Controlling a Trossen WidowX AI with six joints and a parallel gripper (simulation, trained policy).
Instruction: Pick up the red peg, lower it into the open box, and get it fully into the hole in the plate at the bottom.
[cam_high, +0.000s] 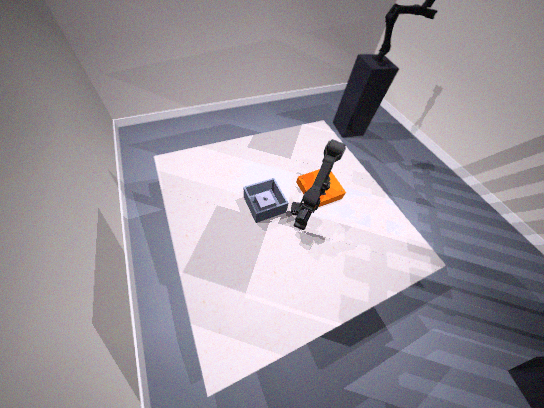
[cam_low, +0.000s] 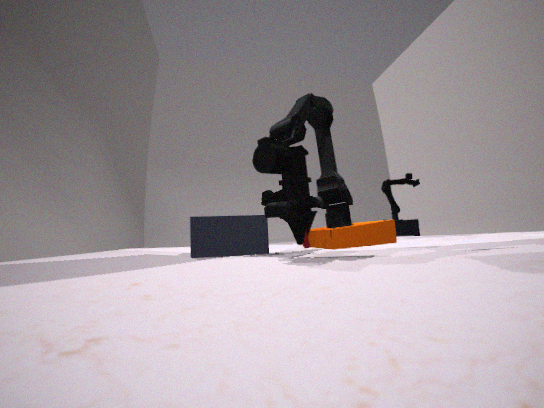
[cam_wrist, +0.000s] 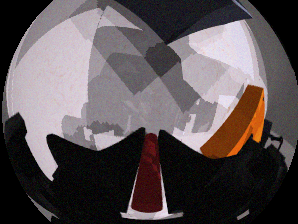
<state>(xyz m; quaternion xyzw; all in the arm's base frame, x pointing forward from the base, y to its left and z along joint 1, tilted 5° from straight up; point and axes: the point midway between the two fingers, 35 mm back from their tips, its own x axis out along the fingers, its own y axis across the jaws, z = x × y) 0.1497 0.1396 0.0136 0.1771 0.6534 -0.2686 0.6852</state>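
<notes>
The light plate lies 180 mm ahead of my gripper tip, 140 mm to the right of it and 20 mm above it. The rest, counted from my gripper tip: grey box 180 mm ahead, 140 mm to the right; red peg 10 mm to the left, 30 mm above.
</notes>
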